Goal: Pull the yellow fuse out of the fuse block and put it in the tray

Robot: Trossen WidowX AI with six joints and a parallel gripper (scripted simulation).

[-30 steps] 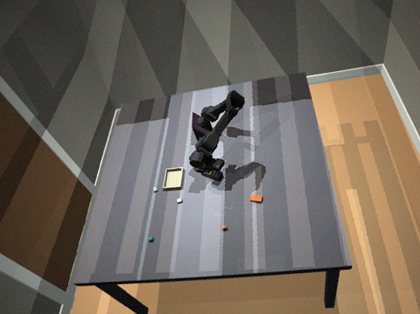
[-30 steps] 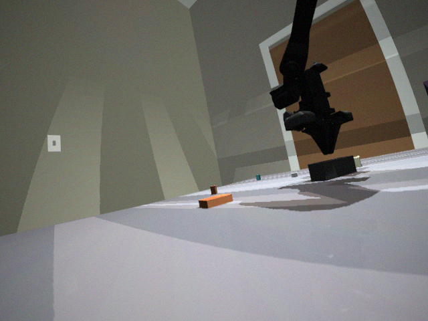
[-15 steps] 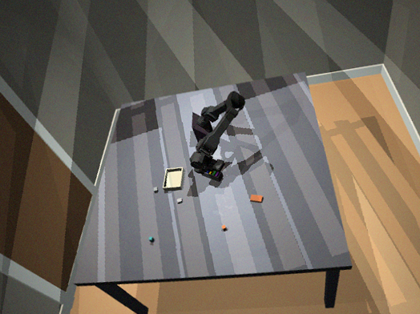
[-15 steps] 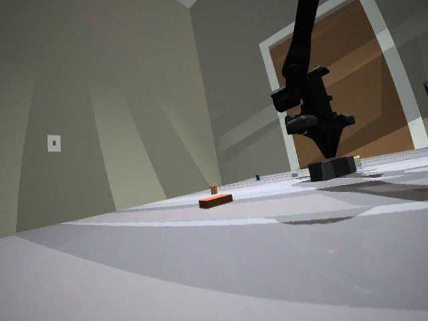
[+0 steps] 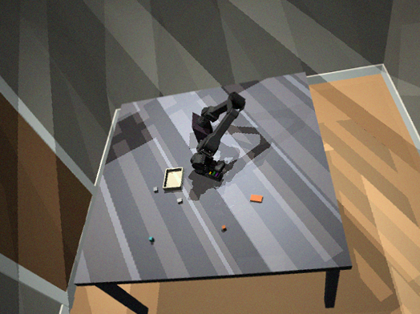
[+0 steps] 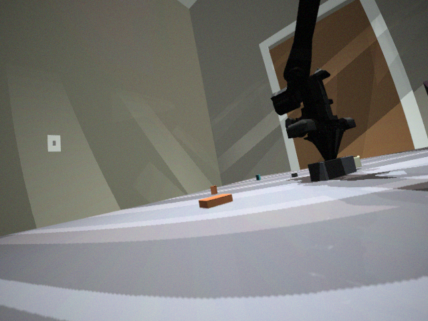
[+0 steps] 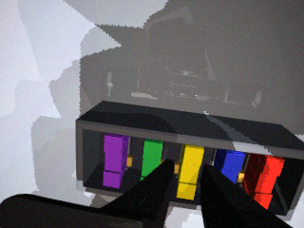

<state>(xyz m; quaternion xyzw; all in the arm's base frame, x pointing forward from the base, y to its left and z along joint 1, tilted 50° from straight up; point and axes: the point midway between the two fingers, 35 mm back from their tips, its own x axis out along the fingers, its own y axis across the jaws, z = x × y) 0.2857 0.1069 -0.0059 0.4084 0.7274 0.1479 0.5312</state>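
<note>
Right now the yellow fuse is 1 cm below my gripper tip. From my gripper tip the other things lie so: orange cube 32 cm ahead, 9 cm to the left, 2 cm below; orange bar 24 cm to the left, 16 cm ahead, 3 cm below; cream tray 22 cm to the right, 3 cm below, 1 cm ahead.
</note>
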